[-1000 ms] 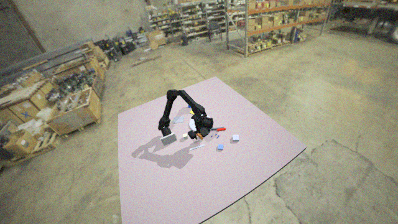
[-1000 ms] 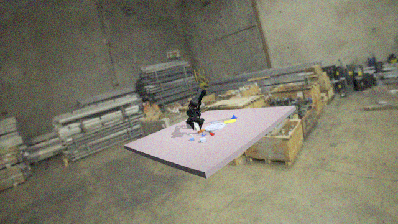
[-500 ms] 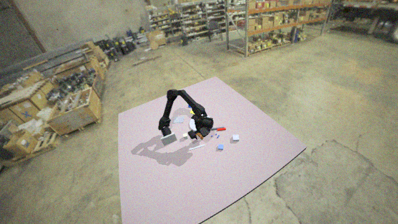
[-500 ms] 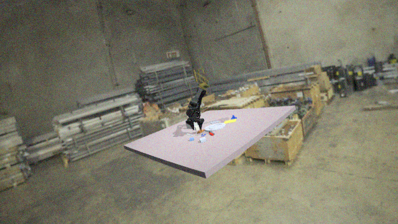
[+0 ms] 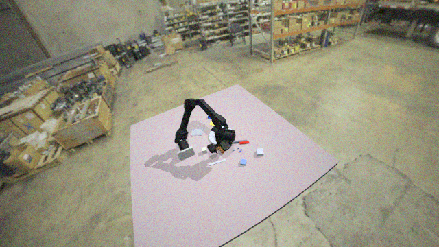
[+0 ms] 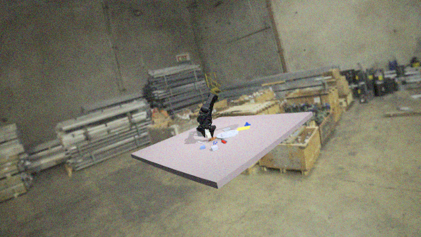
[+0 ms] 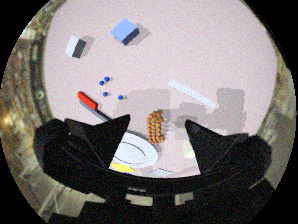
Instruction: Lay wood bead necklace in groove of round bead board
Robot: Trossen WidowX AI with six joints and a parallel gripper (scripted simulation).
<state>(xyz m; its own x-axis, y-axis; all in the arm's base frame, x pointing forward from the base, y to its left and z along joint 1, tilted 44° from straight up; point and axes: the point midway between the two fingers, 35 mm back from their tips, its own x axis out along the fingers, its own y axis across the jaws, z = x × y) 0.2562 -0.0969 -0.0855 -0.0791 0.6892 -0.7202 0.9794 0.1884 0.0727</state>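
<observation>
The white stick is 60 mm behind my gripper tip, 50 mm to the right of it and 40 mm below it. Also, from my gripper tip: cream cube: 120 mm behind, 70 mm to the left, 20 mm below; red-handled tool: 160 mm ahead, 30 mm to the left, 30 mm below; blue block: 100 mm ahead, 130 mm to the right, 30 mm below.
</observation>
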